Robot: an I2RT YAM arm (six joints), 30 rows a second.
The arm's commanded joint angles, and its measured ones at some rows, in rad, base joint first. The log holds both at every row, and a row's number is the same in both.
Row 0, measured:
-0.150, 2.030, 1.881, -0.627, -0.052, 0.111
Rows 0 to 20, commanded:
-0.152, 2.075, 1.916, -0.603, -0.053, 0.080
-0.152, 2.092, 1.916, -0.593, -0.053, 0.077
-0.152, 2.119, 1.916, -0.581, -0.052, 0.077
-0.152, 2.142, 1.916, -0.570, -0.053, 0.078
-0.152, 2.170, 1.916, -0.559, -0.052, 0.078
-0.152, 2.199, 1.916, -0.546, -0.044, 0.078
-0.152, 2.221, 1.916, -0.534, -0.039, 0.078
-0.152, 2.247, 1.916, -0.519, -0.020, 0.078
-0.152, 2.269, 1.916, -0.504, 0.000, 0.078
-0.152, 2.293, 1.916, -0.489, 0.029, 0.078
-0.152, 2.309, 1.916, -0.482, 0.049, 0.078
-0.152, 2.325, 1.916, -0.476, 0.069, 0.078
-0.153, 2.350, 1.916, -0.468, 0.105, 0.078
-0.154, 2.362, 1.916, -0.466, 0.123, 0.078
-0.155, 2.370, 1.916, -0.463, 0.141, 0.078
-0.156, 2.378, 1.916, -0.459, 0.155, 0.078
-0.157, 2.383, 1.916, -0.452, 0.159, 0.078
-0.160, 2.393, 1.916, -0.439, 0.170, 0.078
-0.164, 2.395, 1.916, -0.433, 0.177, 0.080
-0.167, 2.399, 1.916, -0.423, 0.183, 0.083
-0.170, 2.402, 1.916, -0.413, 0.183, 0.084
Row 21, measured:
-0.152, 2.387, 1.908, -0.437, 0.133, 0.081
